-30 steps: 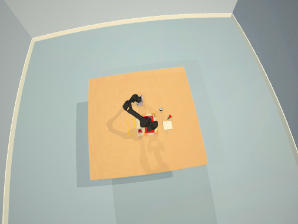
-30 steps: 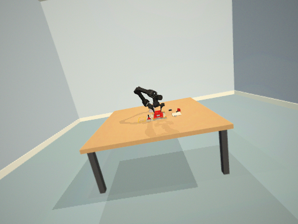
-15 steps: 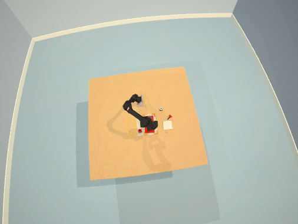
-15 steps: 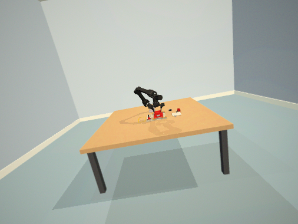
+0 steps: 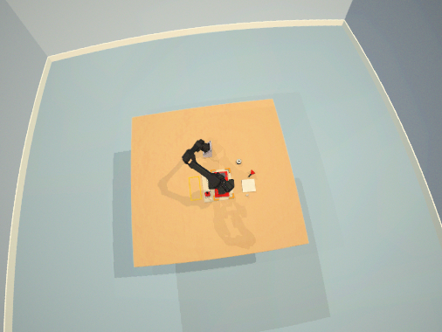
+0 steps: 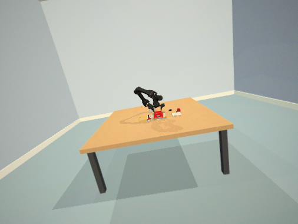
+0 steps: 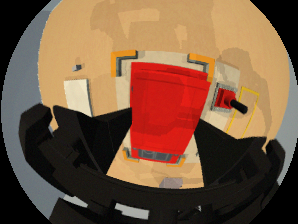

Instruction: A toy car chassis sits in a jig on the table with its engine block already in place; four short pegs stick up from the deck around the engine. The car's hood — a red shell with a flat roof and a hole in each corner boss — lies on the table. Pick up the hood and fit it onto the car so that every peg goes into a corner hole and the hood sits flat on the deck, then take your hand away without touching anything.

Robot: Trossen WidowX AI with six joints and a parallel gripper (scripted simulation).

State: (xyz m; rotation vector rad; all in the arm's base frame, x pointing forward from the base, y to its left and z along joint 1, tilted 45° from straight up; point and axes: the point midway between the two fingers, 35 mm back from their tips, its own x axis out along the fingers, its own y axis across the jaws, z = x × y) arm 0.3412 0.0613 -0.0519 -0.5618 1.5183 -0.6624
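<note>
Now: gripper tip 10 mm below the red hood. From my gripper tip the other things lie so: square plate 210 mm to the left, 50 mm below, 10 mm behind; grey wheel 220 mm behind, 160 mm to the left, 40 mm below.
</note>
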